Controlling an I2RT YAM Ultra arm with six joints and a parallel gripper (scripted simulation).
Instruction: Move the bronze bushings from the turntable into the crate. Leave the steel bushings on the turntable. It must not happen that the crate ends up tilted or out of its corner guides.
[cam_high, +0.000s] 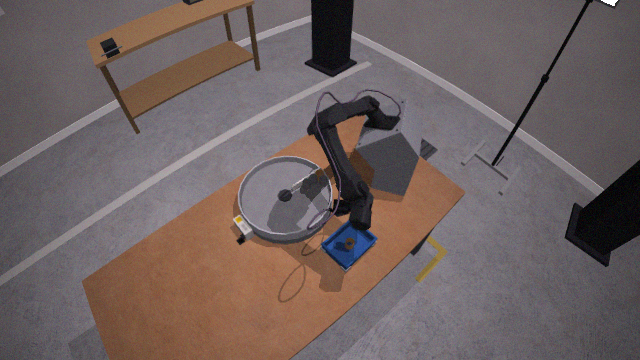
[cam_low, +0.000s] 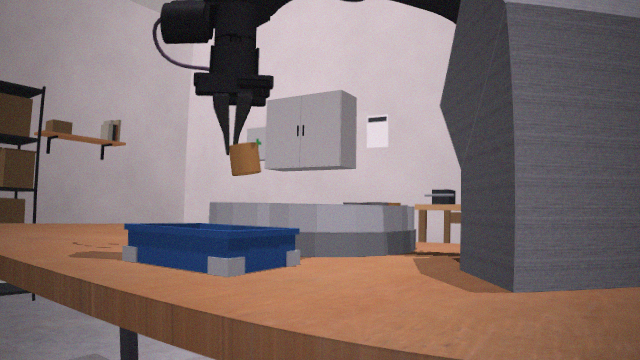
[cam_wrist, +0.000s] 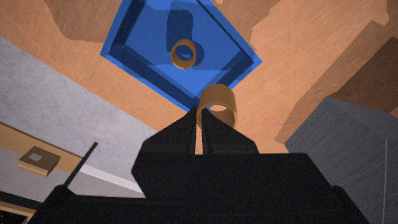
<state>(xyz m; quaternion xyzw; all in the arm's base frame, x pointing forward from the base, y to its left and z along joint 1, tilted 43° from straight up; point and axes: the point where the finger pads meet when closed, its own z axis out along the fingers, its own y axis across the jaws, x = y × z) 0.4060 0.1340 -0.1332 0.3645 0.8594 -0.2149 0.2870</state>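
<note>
Right now the blue crate is 130 mm below my hand, 40 mm ahead of it and 10 mm to the right of it. The rest, counted from my hand: grey turntable: 370 mm to the right, 100 mm below, 60 mm ahead.
</note>
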